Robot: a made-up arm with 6 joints. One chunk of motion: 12 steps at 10 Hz.
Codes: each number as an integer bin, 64 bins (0 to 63) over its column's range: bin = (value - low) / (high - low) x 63, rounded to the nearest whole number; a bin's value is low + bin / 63 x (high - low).
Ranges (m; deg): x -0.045..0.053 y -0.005..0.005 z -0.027..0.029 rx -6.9..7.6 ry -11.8..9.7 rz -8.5..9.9
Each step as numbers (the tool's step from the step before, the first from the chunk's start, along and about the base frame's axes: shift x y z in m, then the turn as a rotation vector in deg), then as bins.
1 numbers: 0.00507 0.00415 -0.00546 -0.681 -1.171 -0.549
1 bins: 32 58 24 27 31 27
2 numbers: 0.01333 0.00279 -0.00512 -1.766 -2.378 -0.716
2 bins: 37 49 25 22 28 27
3 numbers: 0.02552 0.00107 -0.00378 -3.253 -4.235 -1.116
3 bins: 45 38 26 16 22 25
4 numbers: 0.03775 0.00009 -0.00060 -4.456 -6.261 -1.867
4 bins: 53 32 30 11 16 23
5 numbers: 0.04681 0.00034 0.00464 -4.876 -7.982 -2.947
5 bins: 59 34 36 9 11 19
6 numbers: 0.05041 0.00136 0.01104 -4.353 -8.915 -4.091
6 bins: 61 40 43 11 8 15
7 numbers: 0.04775 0.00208 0.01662 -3.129 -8.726 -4.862
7 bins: 60 45 49 16 9 12
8 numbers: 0.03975 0.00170 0.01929 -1.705 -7.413 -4.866
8 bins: 54 42 52 23 13 12
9 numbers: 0.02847 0.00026 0.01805 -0.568 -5.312 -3.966
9 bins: 47 33 51 28 19 16
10 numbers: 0.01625 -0.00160 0.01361 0.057 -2.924 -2.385
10 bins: 39 21 46 30 26 21
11 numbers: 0.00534 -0.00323 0.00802 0.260 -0.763 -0.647
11 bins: 32 11 39 31 32 27
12 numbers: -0.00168 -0.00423 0.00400 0.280 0.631 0.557
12 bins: 28 5 35 31 36 31
